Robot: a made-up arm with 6 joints.
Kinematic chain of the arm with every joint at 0, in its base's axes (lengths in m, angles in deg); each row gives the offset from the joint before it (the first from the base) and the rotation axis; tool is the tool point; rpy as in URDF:
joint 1: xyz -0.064 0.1 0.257 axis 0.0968 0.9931 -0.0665
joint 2: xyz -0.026 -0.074 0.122 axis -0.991 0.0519 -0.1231
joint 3: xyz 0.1 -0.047 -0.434 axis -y
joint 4: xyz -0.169 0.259 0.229 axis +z
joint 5: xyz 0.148 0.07 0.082 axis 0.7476 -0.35 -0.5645
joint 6: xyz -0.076 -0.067 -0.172 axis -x
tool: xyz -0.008 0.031 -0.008 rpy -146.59 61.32 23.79
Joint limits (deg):
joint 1: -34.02..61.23
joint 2: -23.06..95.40
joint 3: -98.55..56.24
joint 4: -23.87..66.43
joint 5: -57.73..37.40
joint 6: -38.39..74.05
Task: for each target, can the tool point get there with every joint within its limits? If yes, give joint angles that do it. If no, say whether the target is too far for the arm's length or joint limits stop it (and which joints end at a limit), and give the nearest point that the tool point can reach.
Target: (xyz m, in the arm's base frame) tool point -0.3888 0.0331 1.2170
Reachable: no: joint limits stop it (at a limit: joint 2, joint 4, joint 5, joint 6) | nearest point -0.1770 -0.3037 0.5051 | short by 0.816 m
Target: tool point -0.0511 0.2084 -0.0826
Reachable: yes | joints -14.59 11.03 32.20 12.76 9.01 55.11
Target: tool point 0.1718 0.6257 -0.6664
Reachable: no: joint limits stop it (at a limit: joint 1, joint 3, joint 4, joint 5) | nearest point 0.0511 0.3797 -0.2357 | short by 0.510 m
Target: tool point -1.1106 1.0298 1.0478
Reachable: no: too far | nearest point -0.3493 0.5939 0.3240 | short by 1.137 m
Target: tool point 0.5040 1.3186 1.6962
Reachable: no: too far | nearest point 0.0740 0.4732 0.4354 | short by 1.578 m
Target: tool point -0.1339 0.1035 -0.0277
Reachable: yes | joints 49.35 24.02 -77.41 2.24 -7.95 44.38
